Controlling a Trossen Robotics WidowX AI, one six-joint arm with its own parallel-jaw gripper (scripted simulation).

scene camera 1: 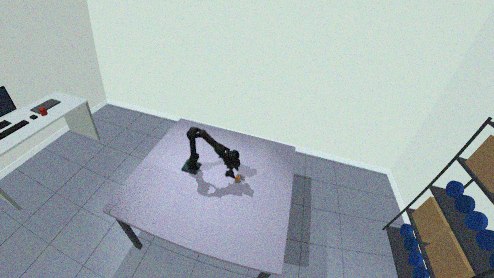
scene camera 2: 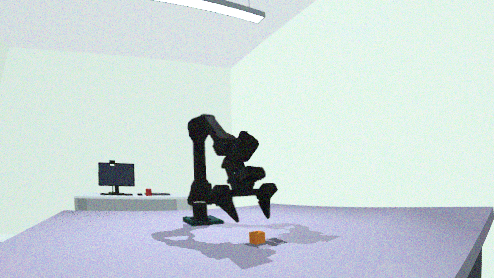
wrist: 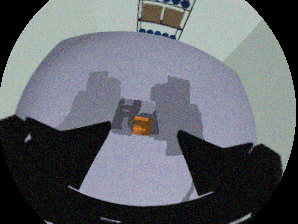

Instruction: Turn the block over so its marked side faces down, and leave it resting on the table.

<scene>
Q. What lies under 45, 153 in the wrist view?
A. My gripper.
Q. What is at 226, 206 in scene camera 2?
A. My gripper.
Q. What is my gripper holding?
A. Nothing.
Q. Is my gripper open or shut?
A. Open.
</scene>
